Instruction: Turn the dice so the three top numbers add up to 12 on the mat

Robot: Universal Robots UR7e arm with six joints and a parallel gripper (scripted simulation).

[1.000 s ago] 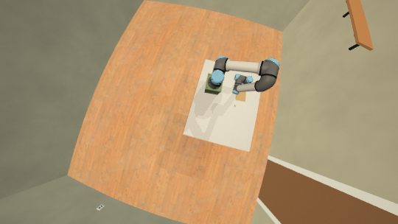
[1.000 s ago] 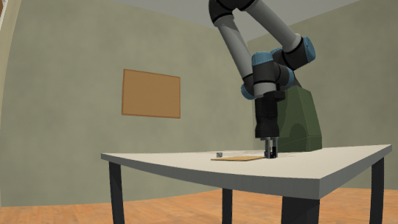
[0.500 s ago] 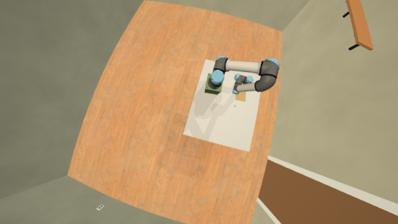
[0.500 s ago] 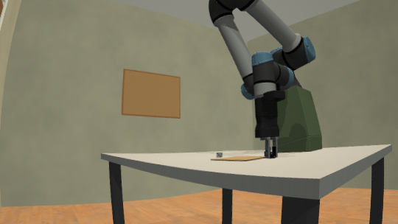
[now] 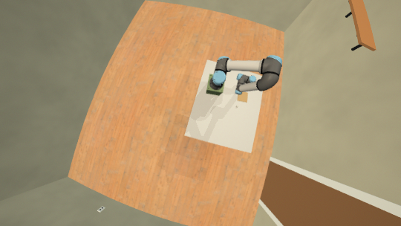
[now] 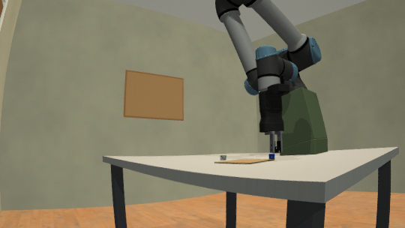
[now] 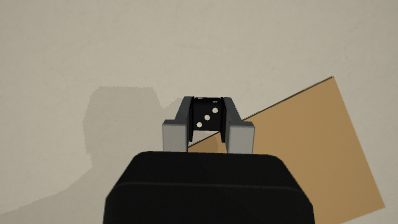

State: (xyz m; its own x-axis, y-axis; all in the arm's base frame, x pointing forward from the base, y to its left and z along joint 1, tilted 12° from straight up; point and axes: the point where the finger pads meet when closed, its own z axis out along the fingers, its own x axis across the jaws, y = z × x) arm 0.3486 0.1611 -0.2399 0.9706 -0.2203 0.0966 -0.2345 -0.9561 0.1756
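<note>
Now: hand 6 cm short of the tan mat, 9 cm to the left of it and 4 cm above it. The rest, counted from my hand: blue die (5 cm behind, 7 cm to the right, 3 cm below); black die (1 cm below); white die (4 cm ahead, 25 cm to the right, 3 cm below).
</note>
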